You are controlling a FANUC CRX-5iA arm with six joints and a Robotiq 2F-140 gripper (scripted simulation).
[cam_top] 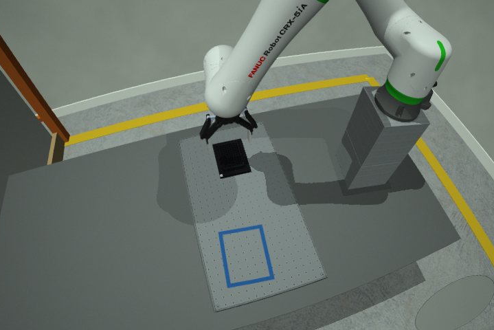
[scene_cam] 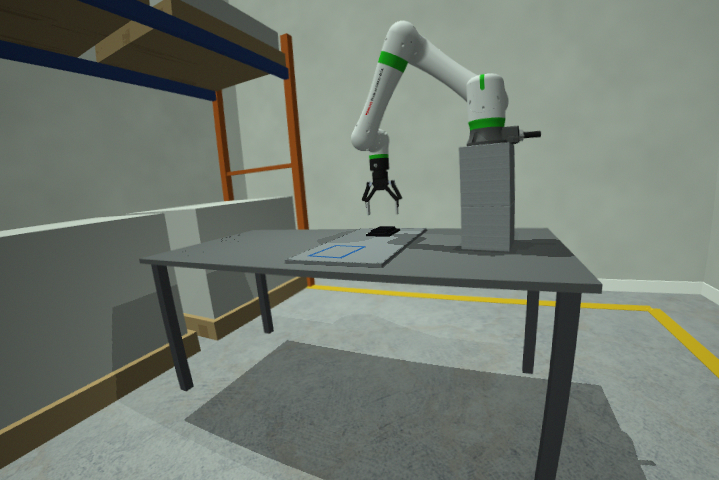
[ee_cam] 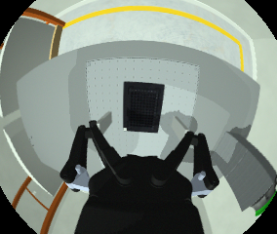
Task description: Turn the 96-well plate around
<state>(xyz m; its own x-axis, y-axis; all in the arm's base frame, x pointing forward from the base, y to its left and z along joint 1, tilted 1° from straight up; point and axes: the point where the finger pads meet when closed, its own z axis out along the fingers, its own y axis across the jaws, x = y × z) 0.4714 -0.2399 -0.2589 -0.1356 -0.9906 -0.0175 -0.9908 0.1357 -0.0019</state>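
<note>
Right now my hand is 80 mm above the black 96-well plate. From my hand the other things lie so: black plate nest N1: 100 mm below; white A1 mark: 60 mm ahead, 70 mm to the left, 90 mm below.
</note>
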